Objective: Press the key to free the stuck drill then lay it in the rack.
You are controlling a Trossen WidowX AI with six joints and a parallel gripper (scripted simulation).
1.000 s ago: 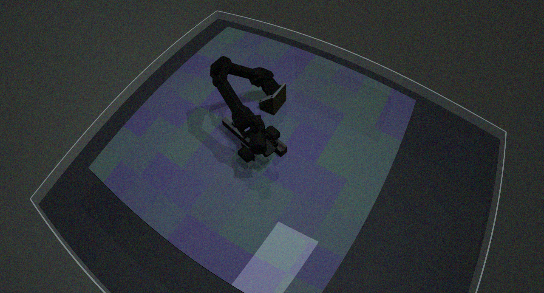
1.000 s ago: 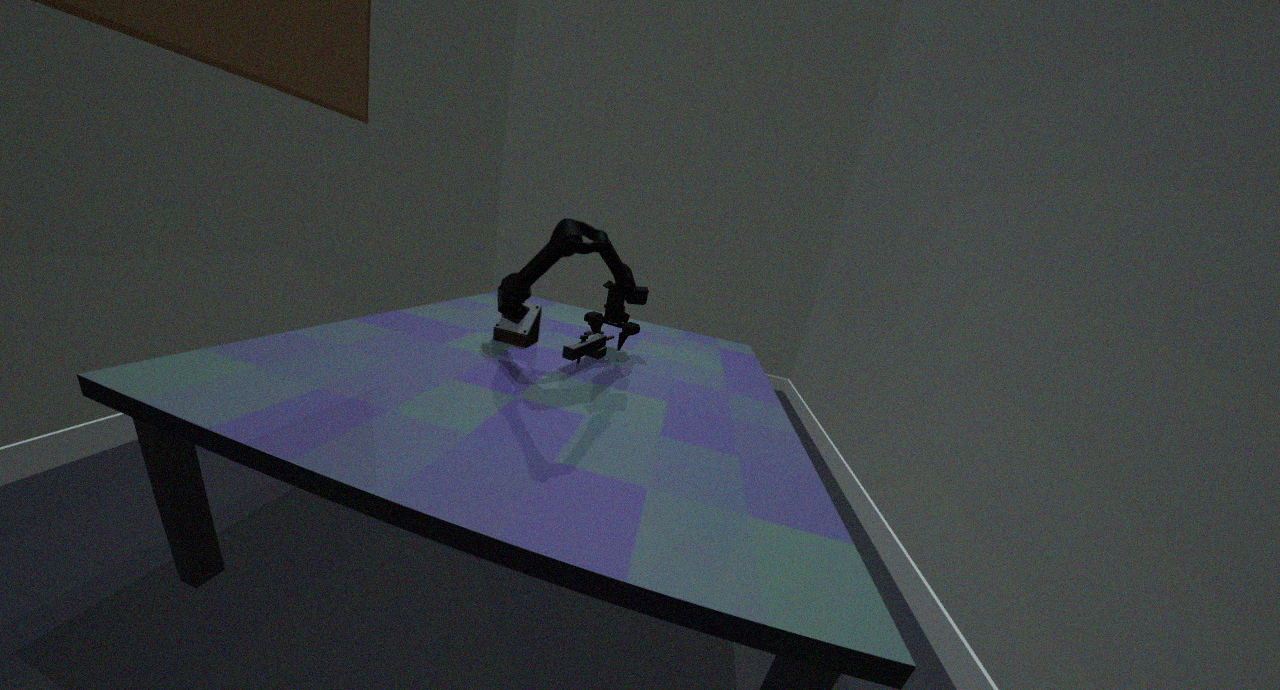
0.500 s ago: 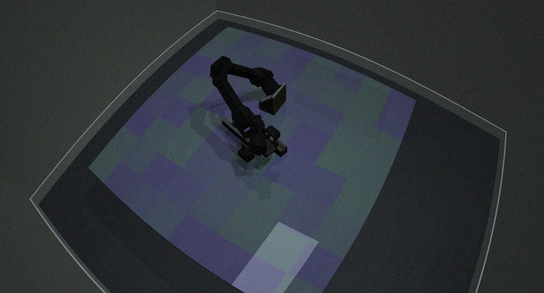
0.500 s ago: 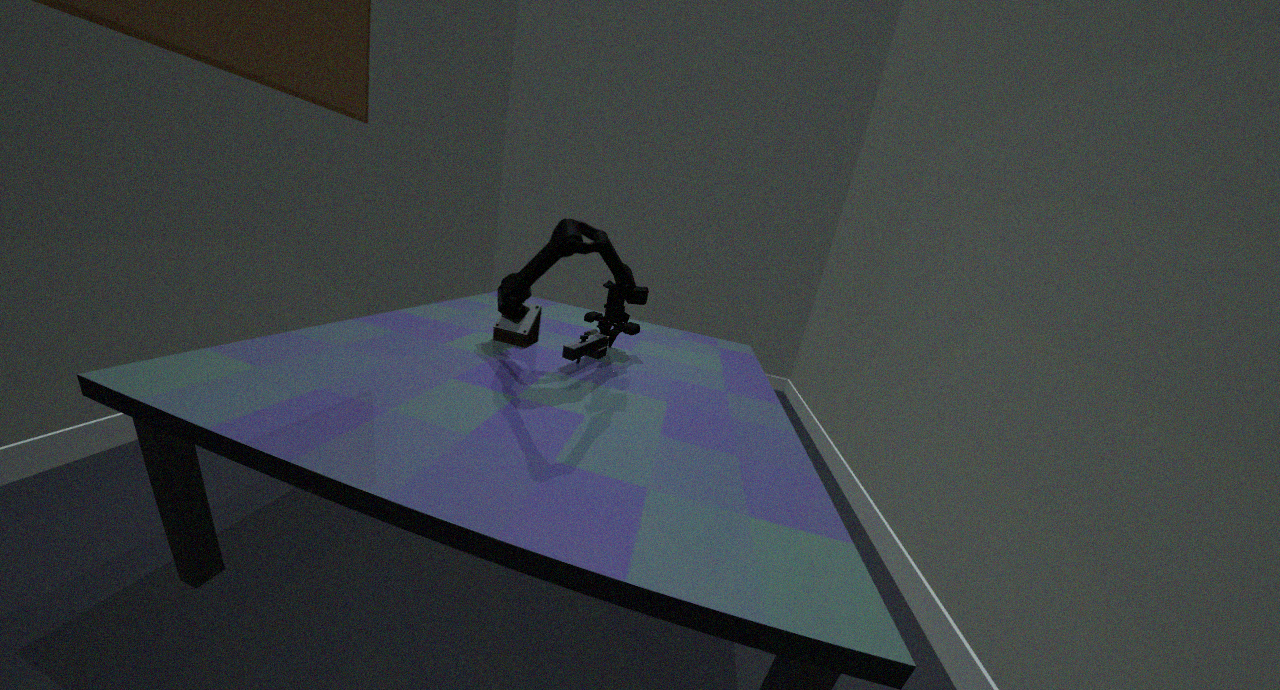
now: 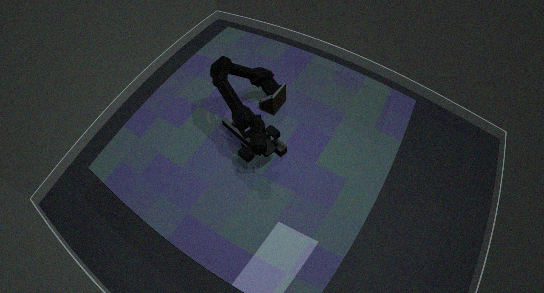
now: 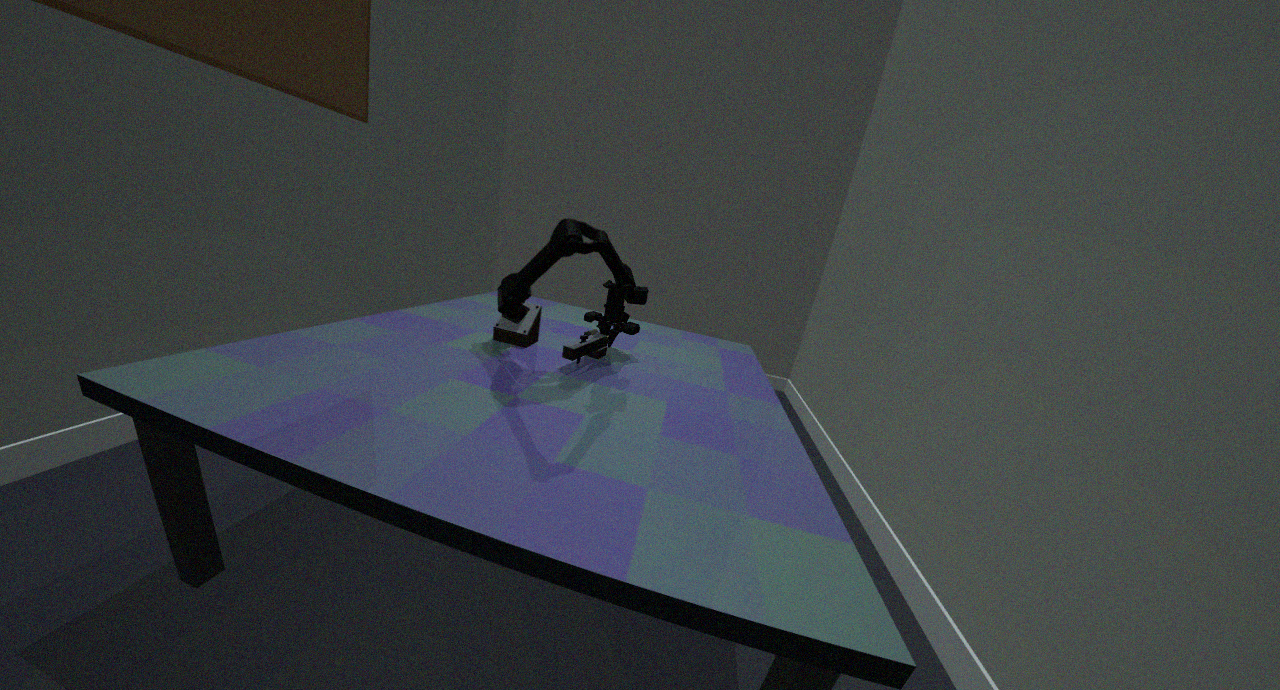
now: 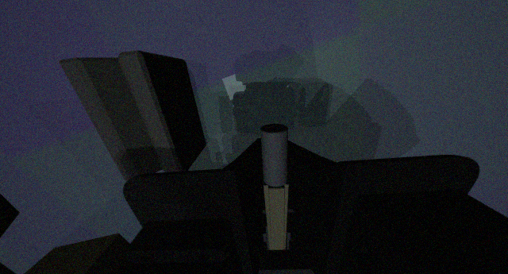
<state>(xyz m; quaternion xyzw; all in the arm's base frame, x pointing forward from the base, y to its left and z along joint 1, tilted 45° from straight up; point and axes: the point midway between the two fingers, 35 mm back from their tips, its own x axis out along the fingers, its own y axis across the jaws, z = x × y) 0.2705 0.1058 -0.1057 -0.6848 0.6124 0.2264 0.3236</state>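
My gripper tip is 40 mm to the left of the drill and 30 mm below it. Round my gripper tip: dark key: 20 mm behind, 160 mm to the right, 40 mm above; grey holder block: 10 mm behind, 140 mm to the right, 30 mm above.
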